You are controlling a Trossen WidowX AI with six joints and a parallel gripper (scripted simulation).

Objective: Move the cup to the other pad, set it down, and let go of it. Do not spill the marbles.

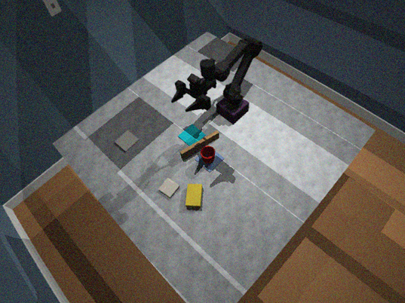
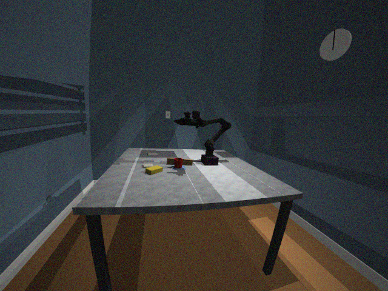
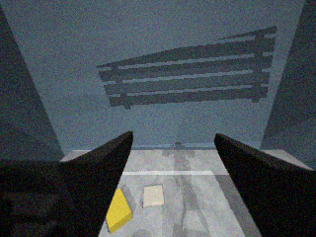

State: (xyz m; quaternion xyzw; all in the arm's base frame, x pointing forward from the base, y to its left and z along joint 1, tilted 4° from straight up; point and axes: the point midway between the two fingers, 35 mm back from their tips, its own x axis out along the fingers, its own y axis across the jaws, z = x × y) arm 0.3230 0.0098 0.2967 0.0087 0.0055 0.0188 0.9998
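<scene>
Now: gripper tip 4 cm past the red cup, 10 cm to the right of it and 35 cm above it. Round my gripper tip: light blue pad (5 cm behind, 10 cm to the left, 40 cm below); wooden bar (7 cm behind, 2 cm to the left, 37 cm below); yellow block (15 cm ahead, 20 cm to the left, 37 cm below).
</scene>
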